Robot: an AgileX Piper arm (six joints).
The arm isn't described. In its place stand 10 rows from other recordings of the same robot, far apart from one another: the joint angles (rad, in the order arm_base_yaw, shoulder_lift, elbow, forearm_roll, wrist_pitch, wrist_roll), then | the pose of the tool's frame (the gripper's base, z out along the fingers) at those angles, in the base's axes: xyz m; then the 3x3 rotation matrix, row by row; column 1 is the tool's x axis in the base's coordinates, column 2 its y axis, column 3 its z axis.
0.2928, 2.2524, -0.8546, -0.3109, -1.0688, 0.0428 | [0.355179 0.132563 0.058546], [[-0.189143 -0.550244 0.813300], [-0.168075 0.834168 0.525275], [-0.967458 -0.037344 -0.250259]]
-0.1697, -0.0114, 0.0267, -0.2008, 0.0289, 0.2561 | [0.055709 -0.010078 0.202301], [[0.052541 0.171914 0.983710], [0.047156 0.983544 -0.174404], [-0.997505 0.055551 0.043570]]
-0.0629, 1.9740, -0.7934, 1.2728, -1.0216, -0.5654 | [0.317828 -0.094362 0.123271], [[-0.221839 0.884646 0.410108], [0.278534 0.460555 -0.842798], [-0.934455 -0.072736 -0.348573]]
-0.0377, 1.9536, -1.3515, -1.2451, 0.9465, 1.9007 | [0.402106 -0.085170 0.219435], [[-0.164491 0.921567 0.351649], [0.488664 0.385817 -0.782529], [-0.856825 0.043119 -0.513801]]
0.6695, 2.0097, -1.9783, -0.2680, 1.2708, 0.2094 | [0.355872 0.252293 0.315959], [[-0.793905 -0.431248 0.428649], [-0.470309 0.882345 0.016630], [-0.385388 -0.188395 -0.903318]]
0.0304, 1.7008, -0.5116, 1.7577, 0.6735, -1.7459 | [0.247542 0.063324 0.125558], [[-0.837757 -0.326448 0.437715], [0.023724 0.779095 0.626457], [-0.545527 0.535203 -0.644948]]
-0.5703, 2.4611, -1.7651, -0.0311, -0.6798, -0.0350 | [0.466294 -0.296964 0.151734], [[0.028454 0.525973 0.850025], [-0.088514 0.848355 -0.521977], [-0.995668 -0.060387 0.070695]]
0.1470, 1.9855, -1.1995, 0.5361, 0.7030, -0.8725 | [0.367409 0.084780 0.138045], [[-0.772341 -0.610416 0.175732], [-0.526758 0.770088 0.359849], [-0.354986 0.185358 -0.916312]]
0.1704, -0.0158, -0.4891, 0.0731, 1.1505, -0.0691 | [-0.011010 0.004262 0.267307], [[-0.512096 -0.245238 0.823175], [-0.127822 0.969461 0.209301], [-0.849364 0.001962 -0.527804]]
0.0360, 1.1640, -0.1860, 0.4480, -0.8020, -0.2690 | [0.185014 -0.021687 0.204354], [[-0.125321 0.280955 0.951503], [0.046314 0.959676 -0.277269], [-0.991035 0.009321 -0.133280]]
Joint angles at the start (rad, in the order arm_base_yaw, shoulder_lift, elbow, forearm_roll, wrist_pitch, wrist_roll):
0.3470, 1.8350, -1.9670, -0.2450, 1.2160, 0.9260
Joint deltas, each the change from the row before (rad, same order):
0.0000, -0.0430, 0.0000, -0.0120, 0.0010, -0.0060
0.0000, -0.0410, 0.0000, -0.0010, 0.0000, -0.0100
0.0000, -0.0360, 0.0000, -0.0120, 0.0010, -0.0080
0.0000, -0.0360, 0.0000, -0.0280, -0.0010, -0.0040
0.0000, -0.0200, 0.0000, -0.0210, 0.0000, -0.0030
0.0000, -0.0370, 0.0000, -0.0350, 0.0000, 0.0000
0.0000, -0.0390, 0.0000, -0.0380, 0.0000, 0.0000
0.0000, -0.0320, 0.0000, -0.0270, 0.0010, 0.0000
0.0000, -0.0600, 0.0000, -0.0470, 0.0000, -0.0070
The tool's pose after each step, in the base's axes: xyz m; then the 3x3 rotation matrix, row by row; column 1 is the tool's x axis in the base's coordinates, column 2 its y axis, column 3 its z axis. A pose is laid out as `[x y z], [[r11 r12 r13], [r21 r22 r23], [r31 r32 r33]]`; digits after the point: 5 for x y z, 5 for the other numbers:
[0.37222 0.11153 0.40471], [[-0.66092 0.42732 0.61692], [0.52250 0.85210 -0.03045], [-0.53868 0.30221 -0.78644]]
[0.36108 0.10742 0.42040], [[-0.64359 0.40885 0.64702], [0.52132 0.85311 -0.02053], [-0.56038 0.32409 -0.76220]]
[0.35097 0.10270 0.43394], [[-0.62362 0.39510 0.67453], [0.51778 0.85522 -0.02224], [-0.58566 0.33539 -0.73791]]
[0.34084 0.09661 0.44755], [[-0.59392 0.38607 0.70584], [0.51281 0.85768 -0.03763], [-0.61991 0.33961 -0.70737]]
[0.33505 0.09270 0.45506], [[-0.57501 0.38248 0.72324], [0.50759 0.86007 -0.05129], [-0.64166 0.33761 -0.68869]]
[0.32385 0.08565 0.46855], [[-0.53778 0.37911 0.75304], [0.50385 0.86066 -0.07347], [-0.67596 0.33990 -0.65386]]
[0.31146 0.07796 0.48235], [[-0.49597 0.37692 0.78227], [0.49933 0.86083 -0.09820], [-0.71041 0.34190 -0.61516]]
[0.30075 0.07182 0.49311], [[-0.46257 0.37528 0.80324], [0.49710 0.85997 -0.11551], [-0.73411 0.34586 -0.58435]]
[0.27973 0.06036 0.51233], [[-0.40040 0.36834 0.83905], [0.48805 0.86070 -0.14494], [-0.77555 0.35147 -0.52439]]

